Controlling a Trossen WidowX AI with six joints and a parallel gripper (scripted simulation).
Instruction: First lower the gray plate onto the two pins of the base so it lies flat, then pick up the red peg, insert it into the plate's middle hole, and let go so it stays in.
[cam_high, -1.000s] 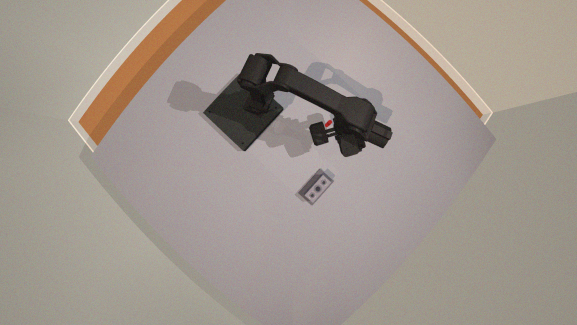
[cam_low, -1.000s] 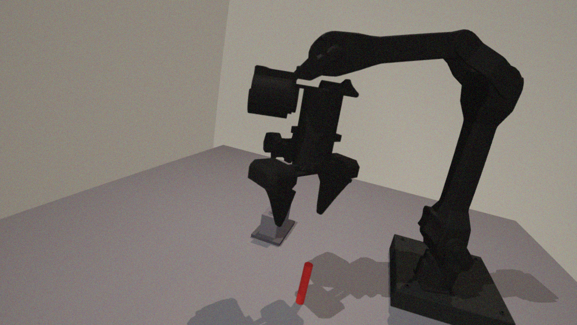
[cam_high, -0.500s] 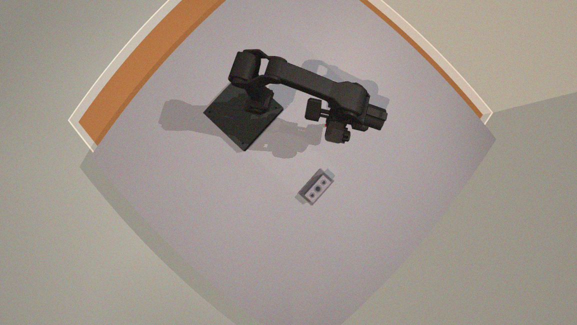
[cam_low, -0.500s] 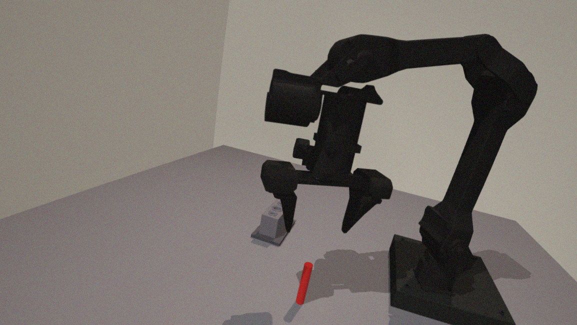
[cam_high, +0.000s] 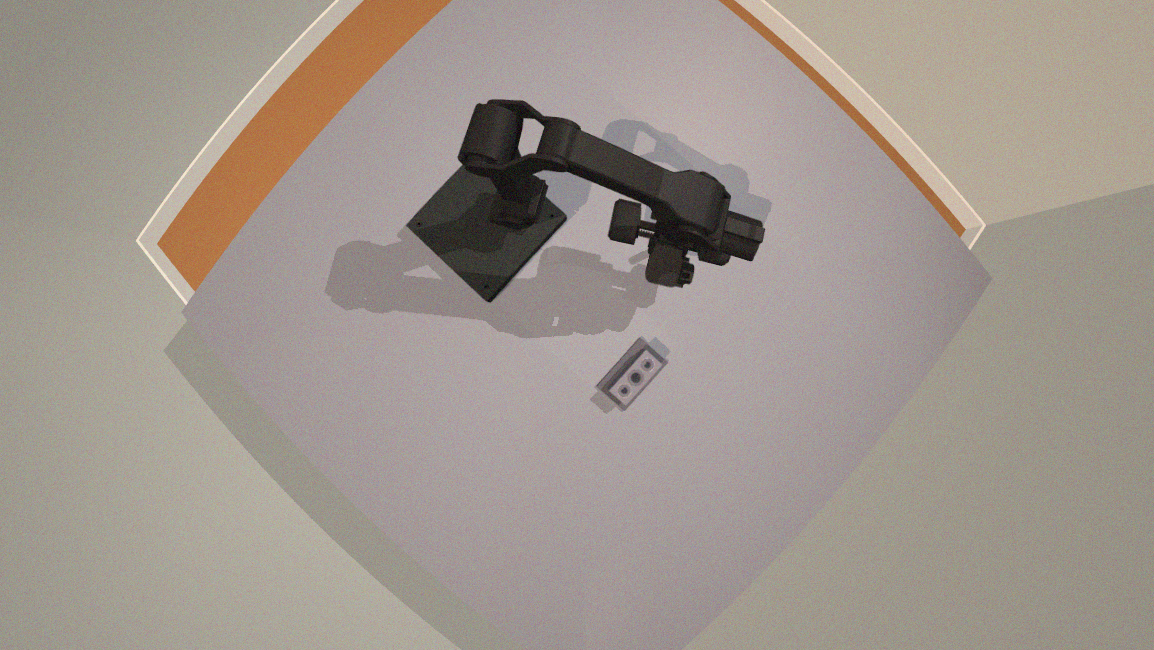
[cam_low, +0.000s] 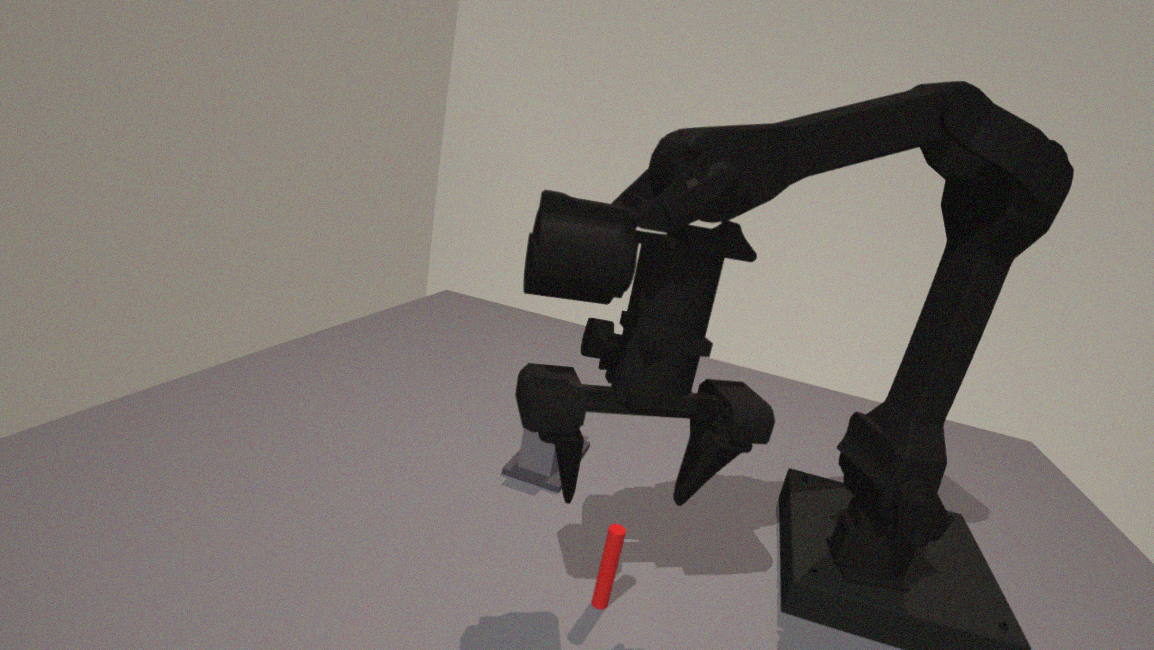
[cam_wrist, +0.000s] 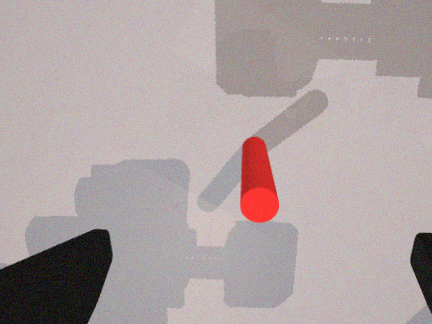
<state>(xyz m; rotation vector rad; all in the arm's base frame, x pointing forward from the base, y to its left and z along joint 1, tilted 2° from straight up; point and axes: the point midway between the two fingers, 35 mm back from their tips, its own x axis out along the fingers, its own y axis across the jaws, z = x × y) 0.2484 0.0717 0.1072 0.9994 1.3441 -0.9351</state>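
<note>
The red peg is 70 mm below my gripper tip. Round my gripper tip: base (220 mm to the right, 100 mm below, 80 mm ahead); then gray plate (220 mm to the right, 80 mm ahead, 60 mm below).
</note>
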